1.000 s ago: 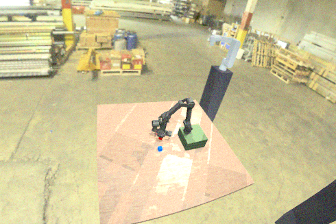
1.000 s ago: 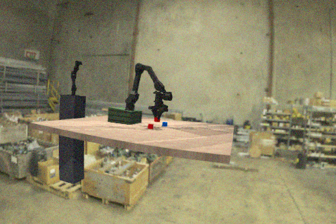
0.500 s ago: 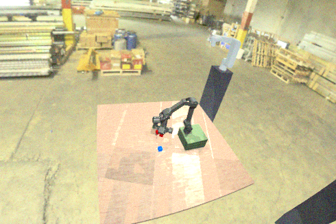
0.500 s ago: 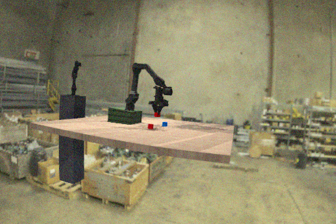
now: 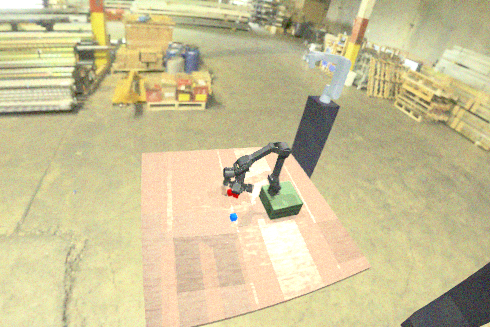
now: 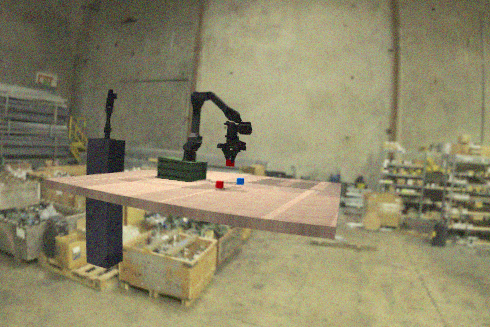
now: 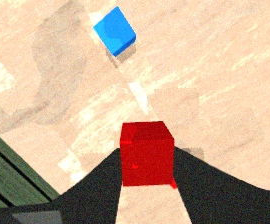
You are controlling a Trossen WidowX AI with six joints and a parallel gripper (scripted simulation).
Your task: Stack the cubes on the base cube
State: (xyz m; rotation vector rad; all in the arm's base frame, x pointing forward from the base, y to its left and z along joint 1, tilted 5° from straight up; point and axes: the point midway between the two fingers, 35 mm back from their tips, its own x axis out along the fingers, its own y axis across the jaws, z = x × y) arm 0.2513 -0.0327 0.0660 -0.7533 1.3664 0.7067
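The blue base cube lies 11 cm below my gripper tip, 10 cm to the left of it and 4 cm ahead of it.
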